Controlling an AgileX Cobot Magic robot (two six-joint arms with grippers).
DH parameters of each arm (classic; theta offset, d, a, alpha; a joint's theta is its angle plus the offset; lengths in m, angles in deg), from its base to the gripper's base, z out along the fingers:
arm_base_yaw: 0 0.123 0 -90
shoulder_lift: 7.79 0 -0.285 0
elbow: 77.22 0 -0.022 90
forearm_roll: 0 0.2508 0 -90
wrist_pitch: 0 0 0.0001 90
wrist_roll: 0 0.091 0 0
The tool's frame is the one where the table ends.
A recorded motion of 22 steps. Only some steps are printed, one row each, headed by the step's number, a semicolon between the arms.
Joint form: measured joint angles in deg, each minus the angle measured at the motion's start. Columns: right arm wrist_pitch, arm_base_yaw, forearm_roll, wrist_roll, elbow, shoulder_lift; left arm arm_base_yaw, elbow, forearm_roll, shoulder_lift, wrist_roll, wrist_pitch.
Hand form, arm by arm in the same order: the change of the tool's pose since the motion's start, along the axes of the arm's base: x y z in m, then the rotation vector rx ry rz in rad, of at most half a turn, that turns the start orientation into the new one. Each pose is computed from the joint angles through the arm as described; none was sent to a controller.
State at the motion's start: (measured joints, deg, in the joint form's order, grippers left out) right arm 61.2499 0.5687 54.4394 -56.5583 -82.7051 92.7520; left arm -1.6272 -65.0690 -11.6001 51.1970 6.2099 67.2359
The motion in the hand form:
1: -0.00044 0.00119 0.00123 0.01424 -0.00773 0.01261; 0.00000 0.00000 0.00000 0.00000 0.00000 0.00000
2: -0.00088 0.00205 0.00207 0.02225 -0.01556 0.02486; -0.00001 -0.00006 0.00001 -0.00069 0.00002 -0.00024
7: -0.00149 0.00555 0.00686 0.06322 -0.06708 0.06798; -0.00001 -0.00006 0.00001 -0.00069 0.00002 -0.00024
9: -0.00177 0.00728 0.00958 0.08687 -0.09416 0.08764; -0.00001 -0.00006 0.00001 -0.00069 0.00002 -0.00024
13: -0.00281 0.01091 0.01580 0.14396 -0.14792 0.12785; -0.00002 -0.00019 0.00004 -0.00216 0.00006 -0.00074
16: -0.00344 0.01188 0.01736 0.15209 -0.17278 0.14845; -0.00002 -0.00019 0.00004 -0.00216 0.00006 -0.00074
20: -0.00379 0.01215 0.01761 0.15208 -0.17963 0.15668; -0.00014 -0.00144 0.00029 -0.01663 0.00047 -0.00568
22: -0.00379 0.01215 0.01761 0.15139 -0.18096 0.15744; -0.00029 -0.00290 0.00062 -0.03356 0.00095 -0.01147
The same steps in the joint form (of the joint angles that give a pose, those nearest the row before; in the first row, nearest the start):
1: 0.39 0.00 1.19 -0.94 0.00 0.00; 0.00 0.00 0.00 0.00 0.00 0.00
2: 0.75 0.00 2.01 -1.83 0.00 0.00; 0.00 0.00 -0.04 0.00 0.00 0.00
7: 1.46 0.00 6.17 -6.26 0.00 0.00; 0.00 0.00 -0.04 0.00 0.00 0.00
9: 1.81 0.00 8.42 -8.46 0.00 0.00; 0.00 0.00 -0.04 0.00 0.00 0.00
13: 2.90 0.00 13.40 -12.79 0.00 0.00; 0.00 0.00 -0.13 0.00 0.00 0.00
16: 3.42 0.00 14.62 -14.78 0.00 0.00; 0.00 0.00 -0.13 0.00 0.00 0.00
20: 3.68 0.00 14.83 -15.39 0.00 0.00; 0.00 0.00 -1.01 0.00 0.00 0.00
22: 3.68 0.00 14.83 -15.49 0.00 0.00; 0.00 0.00 -2.03 0.00 0.00 0.00

